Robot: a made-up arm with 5 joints.
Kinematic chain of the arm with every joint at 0, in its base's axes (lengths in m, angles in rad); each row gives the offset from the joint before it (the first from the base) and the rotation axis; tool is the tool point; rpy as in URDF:
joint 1: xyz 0.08 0 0.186 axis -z
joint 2: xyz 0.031 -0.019 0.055 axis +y
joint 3: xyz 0.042 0 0.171 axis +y
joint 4: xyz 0.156 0 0.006 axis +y
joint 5: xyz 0.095 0.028 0 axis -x
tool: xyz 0 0 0 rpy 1.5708 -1.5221 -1.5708
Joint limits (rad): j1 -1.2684..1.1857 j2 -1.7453..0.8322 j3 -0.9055..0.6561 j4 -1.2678..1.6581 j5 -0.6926..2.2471
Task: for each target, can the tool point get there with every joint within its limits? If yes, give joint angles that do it. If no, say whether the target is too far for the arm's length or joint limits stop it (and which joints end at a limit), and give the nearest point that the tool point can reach.
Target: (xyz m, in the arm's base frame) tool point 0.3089 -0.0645 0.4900
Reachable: yes | joints 0.3123 -0.2937 0.3361 -0.9314 -0.1179
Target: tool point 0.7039 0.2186 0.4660
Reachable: no: too far | nearest point 0.4836 0.1414 0.3826 | short by 0.248 m
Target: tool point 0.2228 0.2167 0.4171
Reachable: yes | joints -0.9535 -0.3083 0.1163 0.5724 -0.1648
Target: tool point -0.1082 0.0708 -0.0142
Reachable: no: joint limits stop it (at a limit: joint 1, joint 2, joint 3) | nearest point 0.1119 0.1324 0.1045 | short by 0.257 m
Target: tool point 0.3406 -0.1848 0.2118
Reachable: yes | joints 0.6451 0.4599 0.0963 0.5898 1.1111
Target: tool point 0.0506 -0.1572 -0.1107
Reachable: no: joint limits stop it (at a limit: joint 1, joint 2, joint 3) | nearest point 0.1566 -0.1649 0.0779 | short by 0.216 m
